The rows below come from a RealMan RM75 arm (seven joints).
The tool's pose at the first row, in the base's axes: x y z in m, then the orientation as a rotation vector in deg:
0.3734 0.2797 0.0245 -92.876 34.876 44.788
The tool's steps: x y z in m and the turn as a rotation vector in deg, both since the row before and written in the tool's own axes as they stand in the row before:
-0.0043 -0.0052 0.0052 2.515 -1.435 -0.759
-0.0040 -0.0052 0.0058 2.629 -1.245 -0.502
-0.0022 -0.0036 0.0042 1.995 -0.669 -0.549
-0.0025 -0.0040 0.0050 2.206 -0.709 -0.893
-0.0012 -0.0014 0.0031 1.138 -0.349 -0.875
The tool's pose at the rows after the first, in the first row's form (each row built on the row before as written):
0.3737 0.2857 0.0306 -90.041 33.968 44.279
0.3742 0.2920 0.0367 -87.146 33.441 43.762
0.3749 0.2963 0.0407 -85.111 33.107 43.036
0.3757 0.3013 0.0454 -82.930 32.534 41.988
0.3757 0.3043 0.0474 -81.891 31.936 41.110

